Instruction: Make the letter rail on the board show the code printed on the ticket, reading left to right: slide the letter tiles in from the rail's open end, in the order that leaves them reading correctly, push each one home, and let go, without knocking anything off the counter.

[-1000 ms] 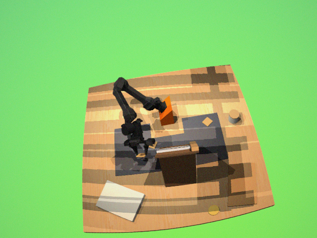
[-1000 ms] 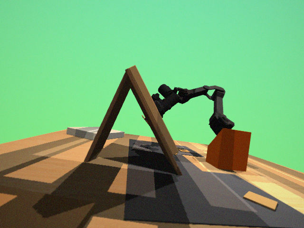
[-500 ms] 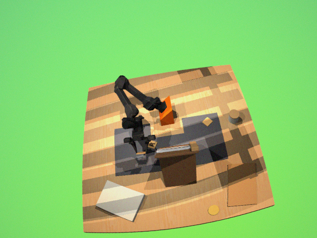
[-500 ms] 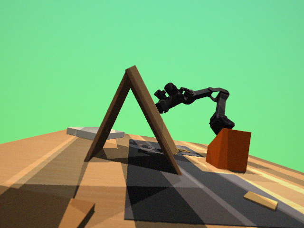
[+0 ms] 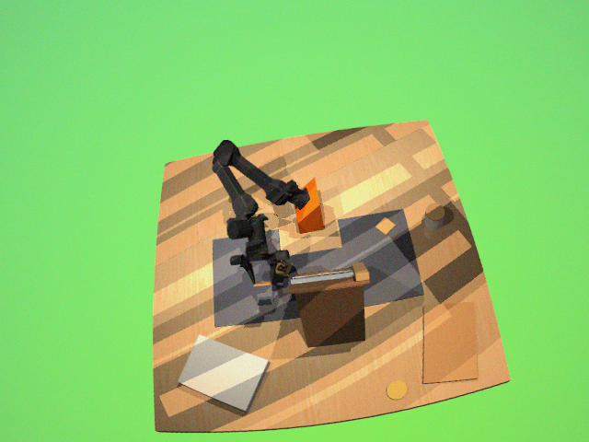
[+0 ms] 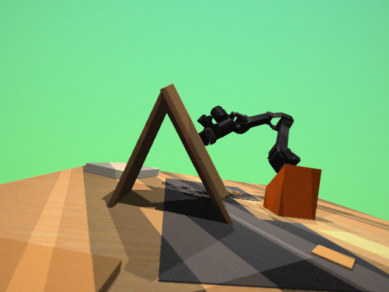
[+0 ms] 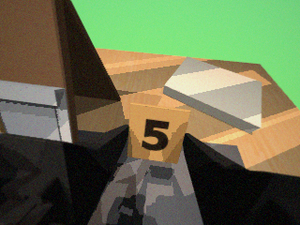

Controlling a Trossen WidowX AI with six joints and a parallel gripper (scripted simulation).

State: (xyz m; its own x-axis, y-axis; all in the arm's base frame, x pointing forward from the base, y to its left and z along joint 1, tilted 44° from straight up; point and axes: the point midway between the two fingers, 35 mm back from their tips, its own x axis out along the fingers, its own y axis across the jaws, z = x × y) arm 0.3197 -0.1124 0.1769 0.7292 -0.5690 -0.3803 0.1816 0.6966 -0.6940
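The white ticket is 22 cm to the left of my gripper tip, 8 cm below it and 1 cm behind it. The rest, counted from my gripper tip: dark mat: 18 cm to the left, 17 cm below, 14 cm behind; then flat tan slab: 56 cm to the left, 36 cm ahead, 16 cm below.
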